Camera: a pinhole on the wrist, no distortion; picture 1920 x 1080 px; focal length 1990.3 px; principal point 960.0 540.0 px. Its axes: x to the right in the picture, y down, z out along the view. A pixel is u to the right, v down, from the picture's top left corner.
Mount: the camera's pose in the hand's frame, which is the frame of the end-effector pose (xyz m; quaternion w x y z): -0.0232 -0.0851 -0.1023 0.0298 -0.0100 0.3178 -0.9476
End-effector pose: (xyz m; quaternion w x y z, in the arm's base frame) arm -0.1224 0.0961 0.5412 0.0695 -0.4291 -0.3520 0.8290
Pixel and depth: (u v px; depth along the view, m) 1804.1 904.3 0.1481
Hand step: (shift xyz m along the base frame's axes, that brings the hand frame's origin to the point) 0.0121 0.1157 0.1806
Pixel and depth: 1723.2 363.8 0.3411
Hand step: -0.1057 0.0459 0.3431
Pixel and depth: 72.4 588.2 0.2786
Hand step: -0.2044 0.1718 0.1315
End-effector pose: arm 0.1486 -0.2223 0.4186 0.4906 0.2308 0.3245 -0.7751
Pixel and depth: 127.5 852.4 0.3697
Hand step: -0.3804 -0.0994 0.1027
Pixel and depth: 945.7 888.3 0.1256
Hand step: -0.1548 0.0761 0.0499
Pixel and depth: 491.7 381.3 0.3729
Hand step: -0.2953 -0.1162 0.1710
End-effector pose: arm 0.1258 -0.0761 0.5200 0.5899 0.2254 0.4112 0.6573
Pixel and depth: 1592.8 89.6 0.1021
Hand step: 0.0821 -0.0572 -0.0989
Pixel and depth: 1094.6 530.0 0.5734
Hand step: 0.5410 0.0446 -0.1395
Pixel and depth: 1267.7 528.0 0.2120
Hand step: 0.1887 -0.0348 -0.1254
